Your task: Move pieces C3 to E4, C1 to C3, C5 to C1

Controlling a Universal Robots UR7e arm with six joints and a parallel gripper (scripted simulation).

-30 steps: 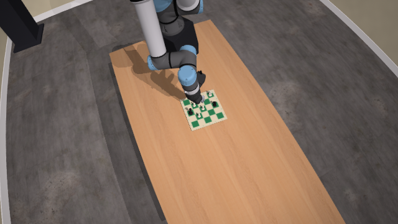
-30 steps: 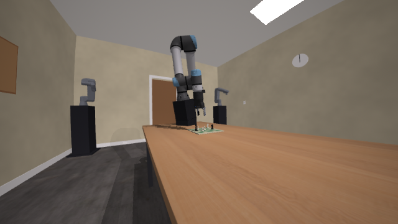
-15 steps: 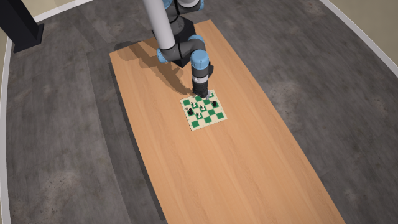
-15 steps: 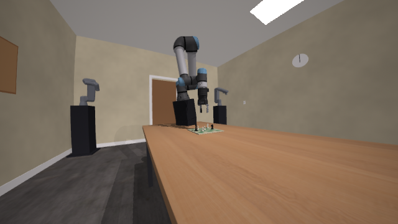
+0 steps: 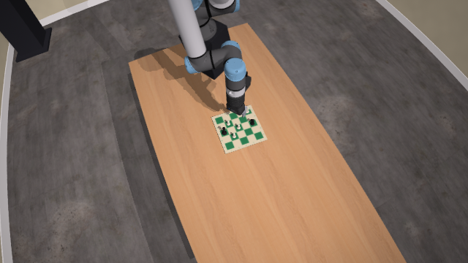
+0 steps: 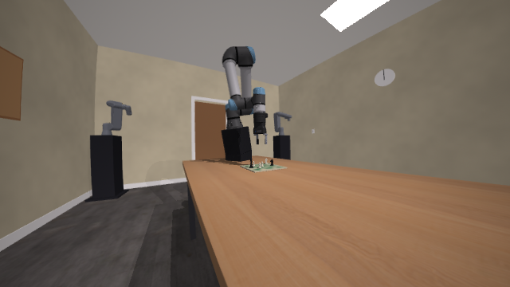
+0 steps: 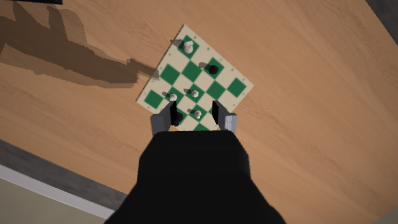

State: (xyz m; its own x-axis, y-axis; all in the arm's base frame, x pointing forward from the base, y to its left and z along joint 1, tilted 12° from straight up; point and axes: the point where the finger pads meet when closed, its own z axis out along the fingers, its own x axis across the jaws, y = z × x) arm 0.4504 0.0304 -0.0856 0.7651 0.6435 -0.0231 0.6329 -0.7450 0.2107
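Now: hand 160 mm above the green-and-cream chessboard.
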